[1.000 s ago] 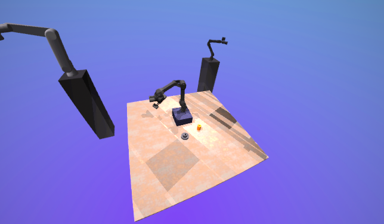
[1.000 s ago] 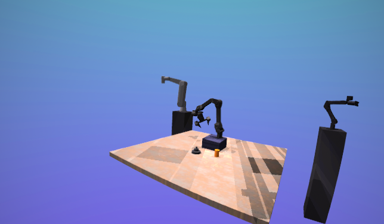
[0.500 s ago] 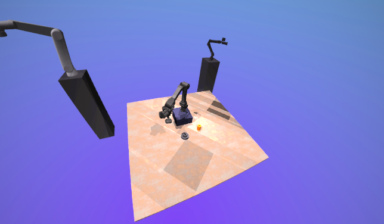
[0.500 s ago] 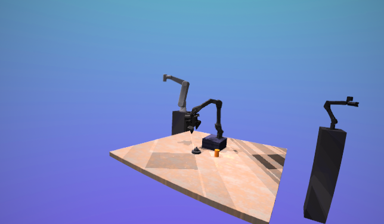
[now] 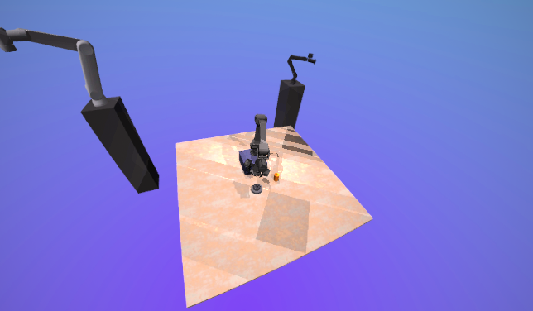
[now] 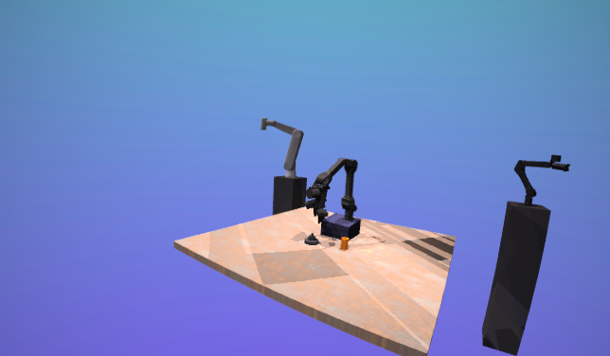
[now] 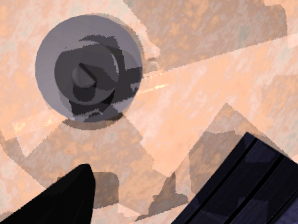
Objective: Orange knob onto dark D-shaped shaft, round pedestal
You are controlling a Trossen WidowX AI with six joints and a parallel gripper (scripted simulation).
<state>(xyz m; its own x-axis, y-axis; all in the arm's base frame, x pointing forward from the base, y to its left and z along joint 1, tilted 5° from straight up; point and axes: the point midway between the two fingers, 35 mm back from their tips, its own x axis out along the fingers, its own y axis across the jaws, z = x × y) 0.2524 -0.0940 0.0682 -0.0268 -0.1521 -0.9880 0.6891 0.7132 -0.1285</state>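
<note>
The orange knob is 10 mm ahead of my gripper tip, 200 mm to the left of it and 90 mm below it. Round my gripper tip: round pedestal 50 mm ahead, 10 mm to the left, 90 mm below.
</note>
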